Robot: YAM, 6 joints.
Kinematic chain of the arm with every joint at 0, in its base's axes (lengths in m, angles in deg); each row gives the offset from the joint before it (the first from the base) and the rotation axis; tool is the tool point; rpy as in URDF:
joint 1: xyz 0 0 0.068 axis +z
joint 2: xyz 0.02 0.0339 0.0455 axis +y
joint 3: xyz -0.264 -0.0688 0 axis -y
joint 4: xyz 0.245 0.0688 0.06 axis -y
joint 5: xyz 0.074 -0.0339 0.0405 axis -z
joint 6: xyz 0.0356 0 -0.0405 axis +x
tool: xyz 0 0 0 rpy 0 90 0
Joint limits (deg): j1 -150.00..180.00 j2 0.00..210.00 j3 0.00..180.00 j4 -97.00..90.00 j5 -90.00..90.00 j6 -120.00..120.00
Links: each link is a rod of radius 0.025 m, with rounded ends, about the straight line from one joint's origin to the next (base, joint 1, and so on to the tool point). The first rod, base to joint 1, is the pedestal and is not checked.
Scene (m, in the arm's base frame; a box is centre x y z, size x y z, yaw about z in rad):
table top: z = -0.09
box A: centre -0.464 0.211 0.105 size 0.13 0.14 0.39 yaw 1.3
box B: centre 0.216 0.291 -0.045 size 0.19 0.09 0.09 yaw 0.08
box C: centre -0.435 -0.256 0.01 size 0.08 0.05 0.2 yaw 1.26
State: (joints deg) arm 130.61 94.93 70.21 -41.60 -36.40 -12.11
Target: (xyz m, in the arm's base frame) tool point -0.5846 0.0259 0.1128
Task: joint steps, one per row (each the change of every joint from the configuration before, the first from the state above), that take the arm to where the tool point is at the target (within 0.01 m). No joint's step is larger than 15 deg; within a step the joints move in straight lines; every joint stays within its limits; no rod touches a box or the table.
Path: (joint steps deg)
1: 14.00 0.15 11.07 -0.03 5.07 -14.25
2: 13.99 0.14 11.06 -0.03 5.06 -14.24
3: 14.00 0.15 11.07 -0.03 5.07 -14.25
4: 0.80 14.28 5.27 8.68 -1.81 10.68
5: 0.80 14.29 5.27 8.68 -1.82 10.69
6: 0.80 14.29 5.27 8.68 -1.81 10.68
7: 0.80 14.29 5.27 8.68 -1.82 10.69

